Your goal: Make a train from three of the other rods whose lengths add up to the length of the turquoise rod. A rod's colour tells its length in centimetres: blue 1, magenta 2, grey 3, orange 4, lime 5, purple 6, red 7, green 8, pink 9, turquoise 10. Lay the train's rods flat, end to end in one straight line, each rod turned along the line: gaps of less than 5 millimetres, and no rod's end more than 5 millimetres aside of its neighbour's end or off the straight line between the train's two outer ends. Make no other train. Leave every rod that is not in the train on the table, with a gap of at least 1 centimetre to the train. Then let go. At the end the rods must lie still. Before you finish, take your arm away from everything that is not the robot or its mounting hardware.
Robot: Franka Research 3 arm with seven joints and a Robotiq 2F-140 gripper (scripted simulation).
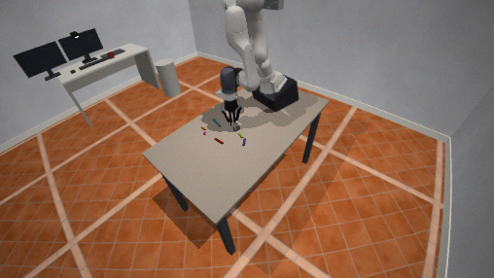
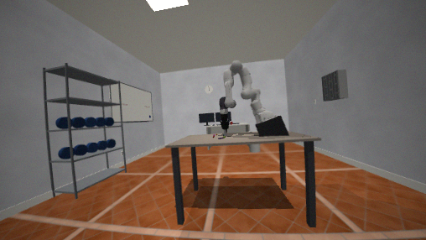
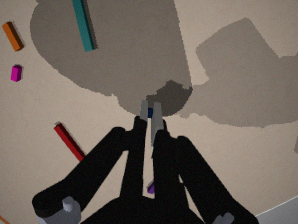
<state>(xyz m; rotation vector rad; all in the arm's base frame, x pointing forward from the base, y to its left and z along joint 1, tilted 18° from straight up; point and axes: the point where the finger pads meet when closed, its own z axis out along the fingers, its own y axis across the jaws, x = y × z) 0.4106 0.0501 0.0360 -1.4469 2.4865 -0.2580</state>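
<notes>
My gripper is now 30 mm above the small blue rod. From my hand the other things lie so: purple rod: 130 mm to the left, 40 mm below, 30 mm ahead; then lime rod: 70 mm to the left, 40 mm below, 10 mm ahead; then red rod: 130 mm ahead, 40 mm below, 10 mm to the left.
</notes>
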